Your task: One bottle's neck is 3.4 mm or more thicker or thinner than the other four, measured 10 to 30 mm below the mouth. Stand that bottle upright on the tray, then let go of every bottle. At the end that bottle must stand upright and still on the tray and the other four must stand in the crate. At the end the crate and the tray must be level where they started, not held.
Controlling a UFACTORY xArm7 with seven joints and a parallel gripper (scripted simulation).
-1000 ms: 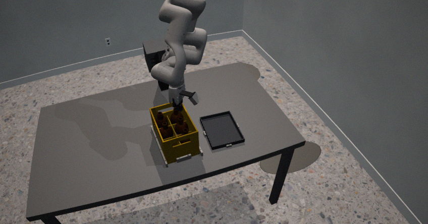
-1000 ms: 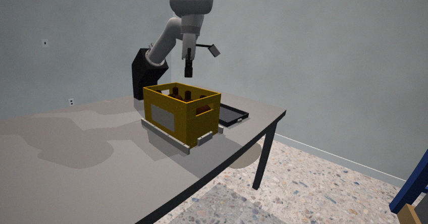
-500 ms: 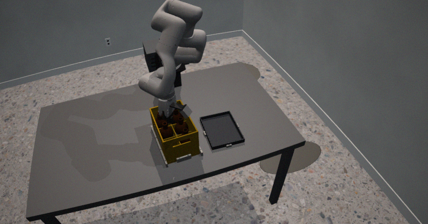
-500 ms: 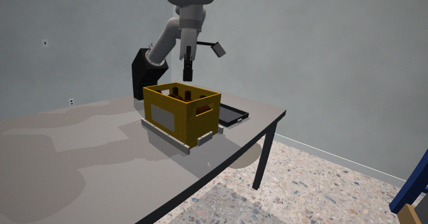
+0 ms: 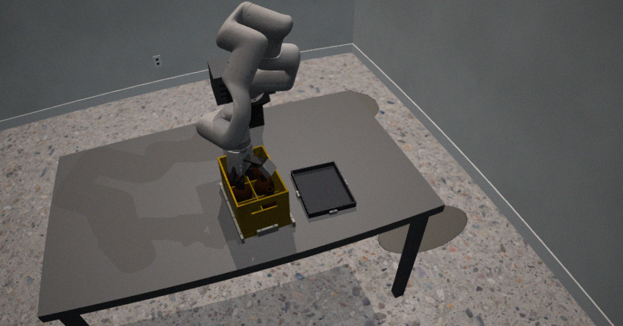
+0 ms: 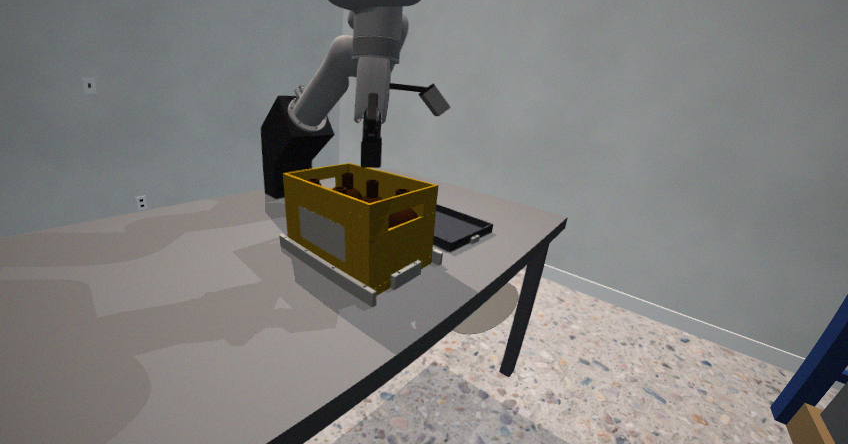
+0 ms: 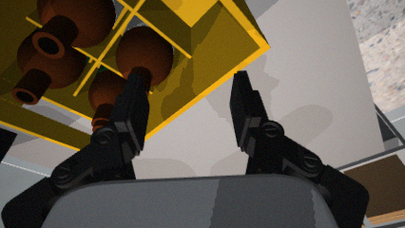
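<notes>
The yellow crate is 70 mm behind my hand, 60 mm to the left of it and 160 mm below it. From my hand the other things lie so: black tray: 10 mm ahead, 320 mm to the left, 230 mm below.
</notes>
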